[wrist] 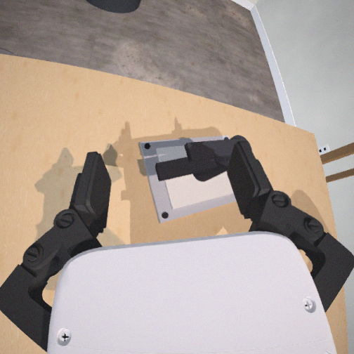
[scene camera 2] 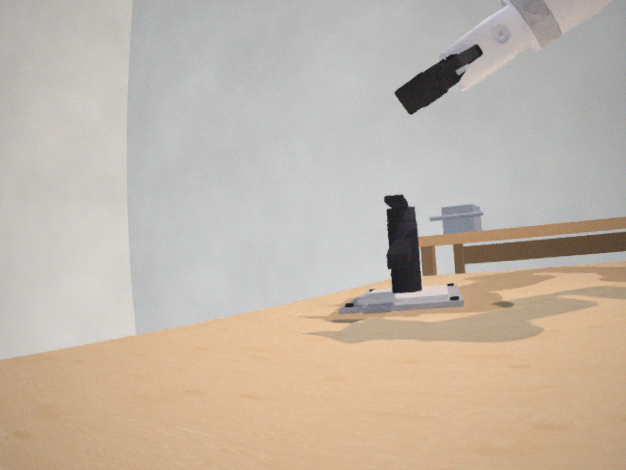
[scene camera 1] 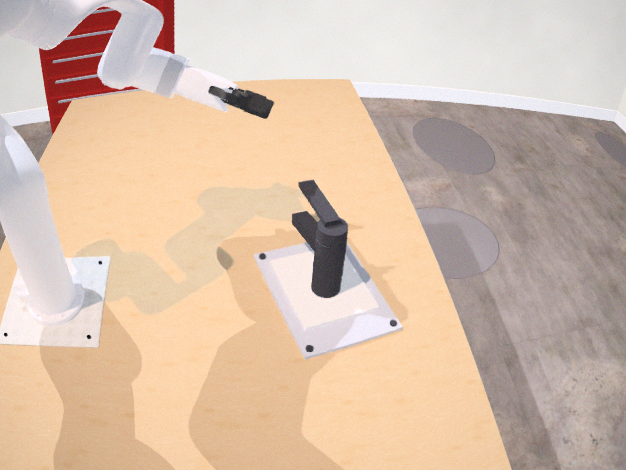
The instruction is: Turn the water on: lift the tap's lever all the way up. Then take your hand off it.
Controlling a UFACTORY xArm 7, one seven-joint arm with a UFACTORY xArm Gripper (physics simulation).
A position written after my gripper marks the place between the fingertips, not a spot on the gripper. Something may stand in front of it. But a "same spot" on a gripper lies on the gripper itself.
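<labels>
You'd see my gripper in the wrist view, and the gripper shows in scene camera 2 point(410, 101) and in scene camera 1 too. On my gripper, point(wrist: 268, 182) and point(scene camera 1: 253, 103) are the same spot. There's a pale base plate as well, and on the pale base plate point(wrist: 160, 197) and point(scene camera 2: 429, 301) are the same spot.
</labels>
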